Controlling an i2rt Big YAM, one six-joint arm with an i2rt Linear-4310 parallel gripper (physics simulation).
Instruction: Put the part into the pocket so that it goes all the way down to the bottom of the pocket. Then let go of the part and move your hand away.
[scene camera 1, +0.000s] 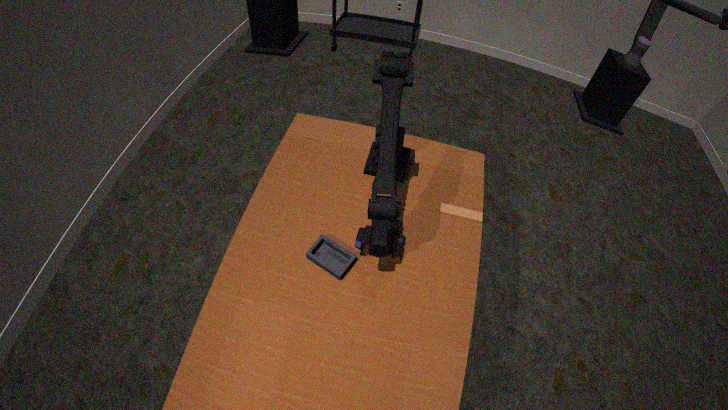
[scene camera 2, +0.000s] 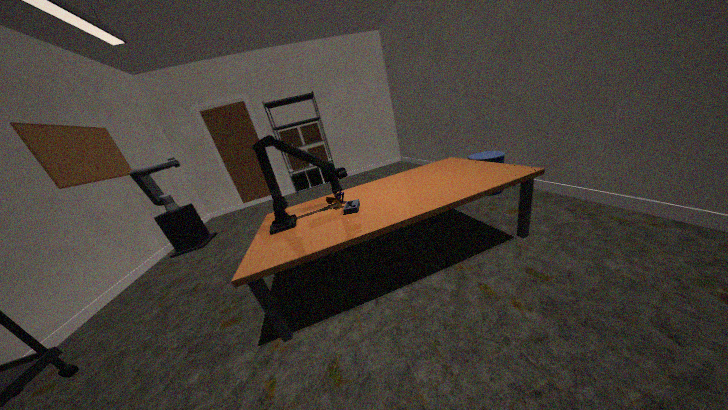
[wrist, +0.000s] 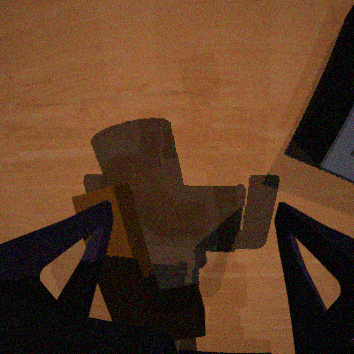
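The orange, L-shaped part (scene camera 1: 386, 264) (scene camera 2: 333, 204) (wrist: 121, 235) lies on the table in the arm's shadow. In scene camera 1 the arm hides much of it. The grey block with the rectangular pocket (scene camera 1: 322, 266) (scene camera 2: 351, 208) (wrist: 344, 150) sits beside it; in the wrist view a corner of the block shows at the upper right. My gripper (scene camera 1: 380, 250) (scene camera 2: 337, 198) (wrist: 191, 210) is open and empty, low over the part. In the wrist view the left finger overlaps the part's left end, and the part's dark arm reaches between the fingers at the bottom. Contact cannot be told.
The wooden table (scene camera 1: 285, 325) (scene camera 2: 433, 188) carries the arm's base at its far end in scene camera 1. A pale strip (scene camera 1: 461, 211) lies near the table's right edge. A cart (scene camera 1: 375, 29) and another arm on a pedestal (scene camera 1: 616, 84) (scene camera 2: 183, 229) stand away from the table.
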